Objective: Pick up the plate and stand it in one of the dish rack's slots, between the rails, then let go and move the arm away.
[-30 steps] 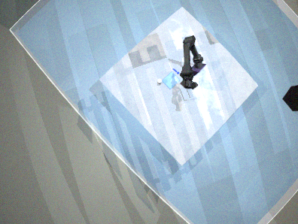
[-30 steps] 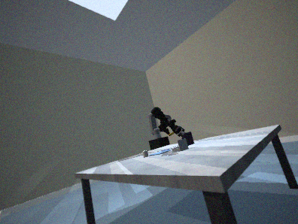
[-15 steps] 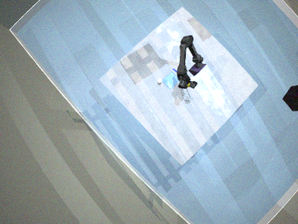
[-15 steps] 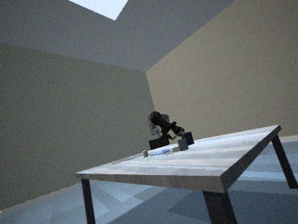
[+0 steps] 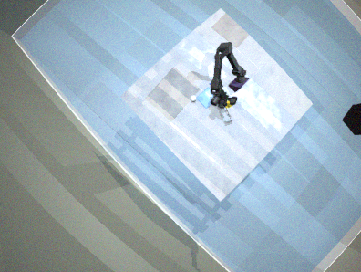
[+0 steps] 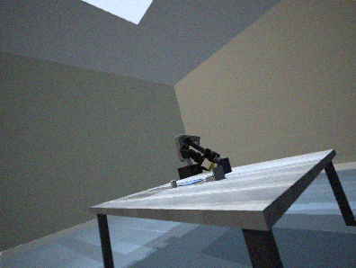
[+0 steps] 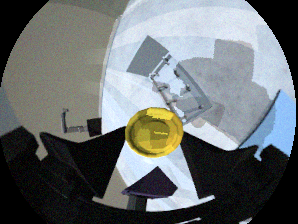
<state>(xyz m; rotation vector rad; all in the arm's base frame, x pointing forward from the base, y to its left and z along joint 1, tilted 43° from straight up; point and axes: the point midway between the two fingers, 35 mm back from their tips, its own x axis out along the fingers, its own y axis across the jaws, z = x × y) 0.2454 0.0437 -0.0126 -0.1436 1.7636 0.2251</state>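
My gripper tip is now 60 mm short of the dish rack, 60 mm above it and 30 mm to the right of it. Also, from my gripper tip: plate: 10 mm to the right, 10 mm above; then white object: 260 mm to the right, 160 mm ahead, 60 mm below.
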